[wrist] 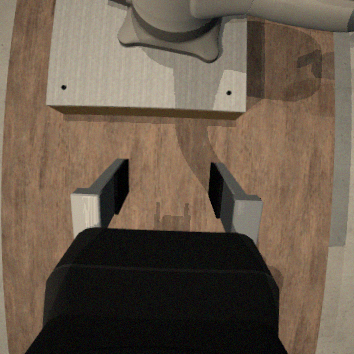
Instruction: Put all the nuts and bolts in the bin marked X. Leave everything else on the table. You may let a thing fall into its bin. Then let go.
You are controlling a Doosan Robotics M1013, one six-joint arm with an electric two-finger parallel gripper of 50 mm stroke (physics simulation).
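Seen in the pictures: gripper, fingertip midpoint: (pixel 168 177); arm's base at its link origin: (pixel 176 8).
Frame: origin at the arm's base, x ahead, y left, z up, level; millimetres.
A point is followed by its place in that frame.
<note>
My gripper (pixel 168 177) {z 306, x 300, y 53 mm} is open, with its two fingers wide apart and nothing between them. It hangs above the brown wooden table top (pixel 150 142) {z -80, x 247, y -1 mm}, in front of the robot's base plate. No nuts, bolts or bin marked X show in the wrist view. The black gripper body hides the lower middle of the view.
The light base plate (pixel 115 75) {z 0, x 148, y -80 mm} with two dark holes lies at the top of the view. The grey robot base (pixel 170 42) {z 23, x 79, y 6 mm} stands on it, and an arm link (pixel 280 14) {z 147, x 65, y 151 mm} reaches to the upper right. Grey floor shows beyond the table's left and right edges.
</note>
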